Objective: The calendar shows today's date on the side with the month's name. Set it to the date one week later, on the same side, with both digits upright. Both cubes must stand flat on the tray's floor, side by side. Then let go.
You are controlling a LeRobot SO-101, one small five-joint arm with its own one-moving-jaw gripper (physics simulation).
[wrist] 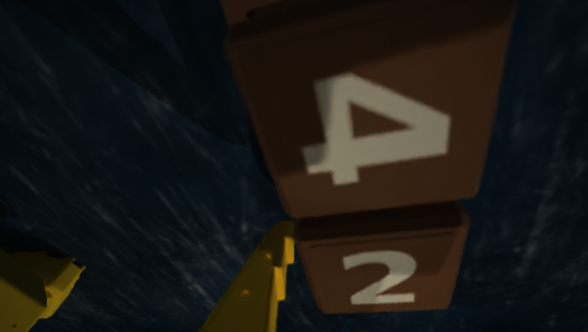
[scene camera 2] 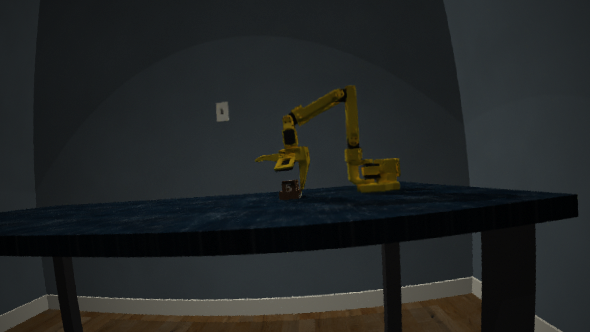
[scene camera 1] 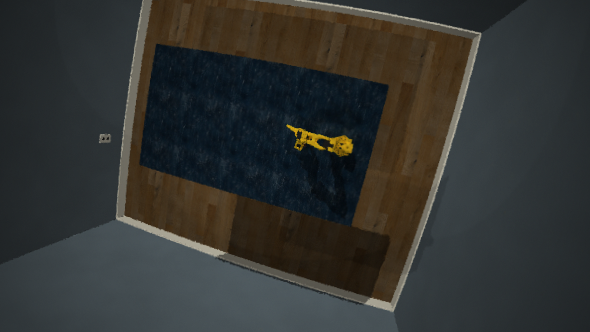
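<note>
Two brown cubes with white figures are at the gripper. In the wrist view one cube (wrist: 395, 175) shows a 4 turned on its side, and the other cube (wrist: 385, 280) below it shows an upright 2. In scene camera 2 a cube (scene camera 2: 289, 188) shows a 5 and stands on the low brown tray (scene camera 2: 288, 197); the other is mostly hidden behind it. My gripper (scene camera 2: 280, 174) is wide open and empty, with its fixed jaw (wrist: 260, 280) pointing down close beside the cubes. The fixed tip is near the left edge of the 2 cube; contact is unclear. The month's name cannot be read.
The dark blue table top (scene camera 1: 215, 125) (scene camera 2: 150, 215) carries the arm's yellow base (scene camera 1: 342, 146) (scene camera 2: 378, 187), to the right of the cubes in scene camera 2. A yellow part of the arm (wrist: 30, 290) shows at the lower left of the wrist view.
</note>
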